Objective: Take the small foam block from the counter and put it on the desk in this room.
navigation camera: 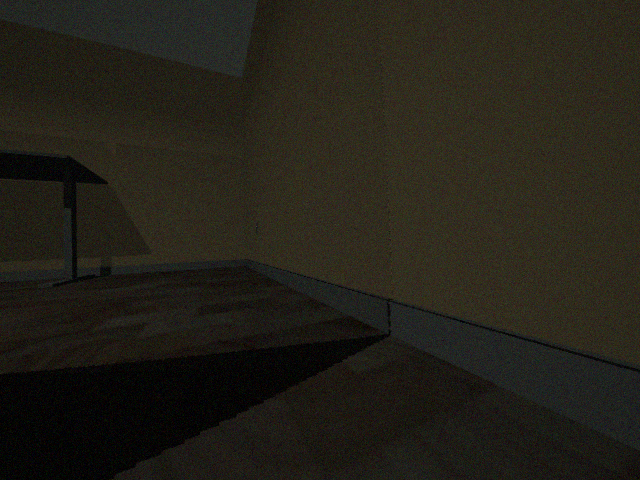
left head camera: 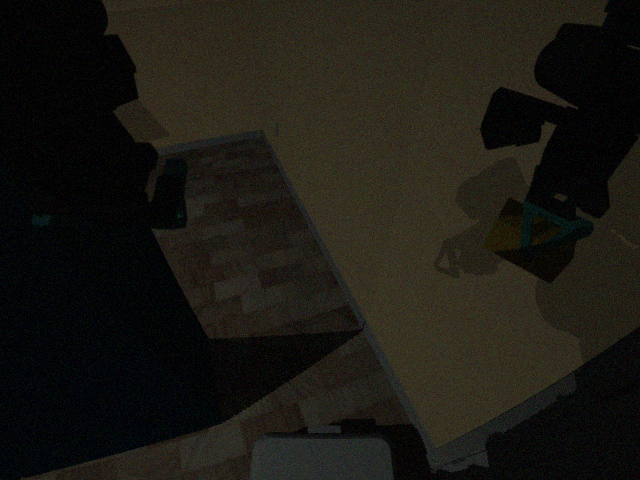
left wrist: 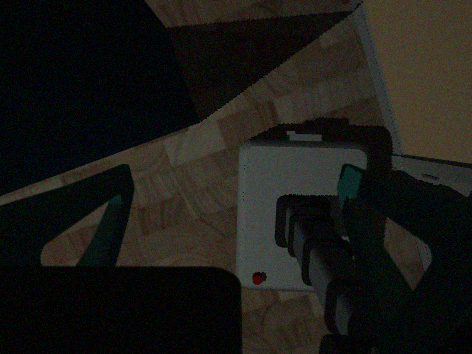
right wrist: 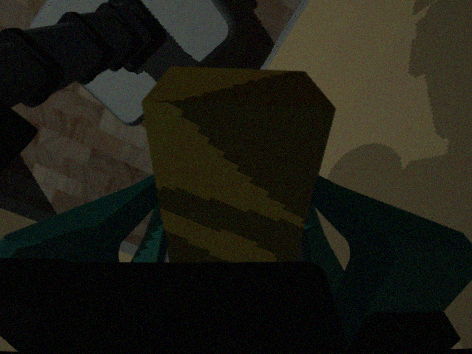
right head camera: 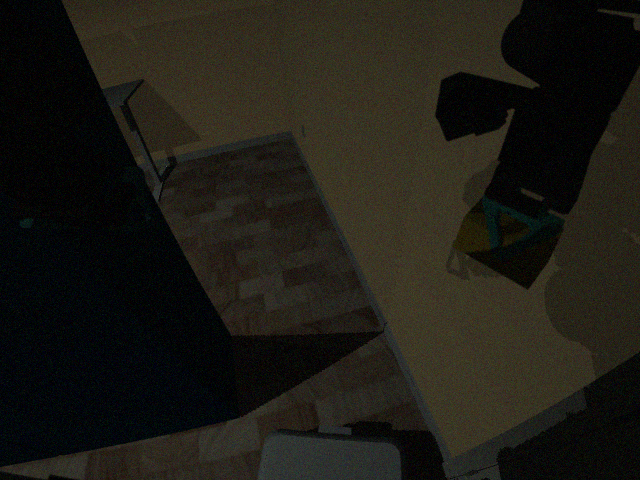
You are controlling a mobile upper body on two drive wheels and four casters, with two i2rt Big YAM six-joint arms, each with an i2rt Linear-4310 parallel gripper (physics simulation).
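Places are measured from the left arm's base along level axes (x ahead, y left, z up), in metres.
Pixels of known places: left gripper, fingertip midpoint: [left head camera: 144, 221] [left wrist: 235, 175] [right head camera: 121, 223]; right gripper, fingertip midpoint: [left head camera: 529, 241] [right wrist: 234, 177] [right head camera: 506, 242].
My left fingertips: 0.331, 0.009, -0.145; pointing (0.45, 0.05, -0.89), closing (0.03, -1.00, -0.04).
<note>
Behind a point stands the place of what it marks, as x, y, z.
The small foam block [left head camera: 504, 235] @[0.329, -0.401, -0.154] [right head camera: 471, 232] @[0.331, -0.399, -0.152] [right wrist: 225, 145] @[0.350, -0.417, -0.139], yellow and partly shaded, is held off any surface between the teal fingers of my right gripper [left head camera: 550, 227] [right head camera: 519, 227] @[0.332, -0.444, -0.166] [right wrist: 234, 177] @[0.332, -0.444, -0.166], which is shut on it. My left gripper [left head camera: 108, 219] [left wrist: 235, 175] @[0.331, 0.009, -0.145] is open and empty; in the left head view it is very dark at the left. A dark-topped table [right head camera: 123, 94] @[2.285, 1.584, -0.460] [navigation camera: 31, 166] @[2.217, 1.847, -0.485], which looks like the desk, stands near the far wall at the left in the navigation view. In the right head view part of it is hidden. I cannot identify the counter.
A large dark blue body [left head camera: 103, 341] @[0.363, 0.304, -0.539] [right head camera: 113, 341] @[0.352, 0.332, -0.571] [left wrist: 75, 90] @[0.400, 0.237, -0.404] stands at the left. A yellowish wall [left head camera: 413, 170] @[0.864, -0.472, -0.389] [right head camera: 403, 170] @[0.961, -0.435, -0.457] [navigation camera: 465, 155] @[0.710, -0.531, -1.023] with a grey baseboard [navigation camera: 491, 341] @[0.673, -0.531, -1.342] runs along the right. My pale base [left head camera: 320, 457] @[0.235, -0.210, -1.150] [right head camera: 330, 457] @[0.237, -0.217, -1.150] [left wrist: 280, 170] @[0.205, -0.129, -1.150] is close to both.
</note>
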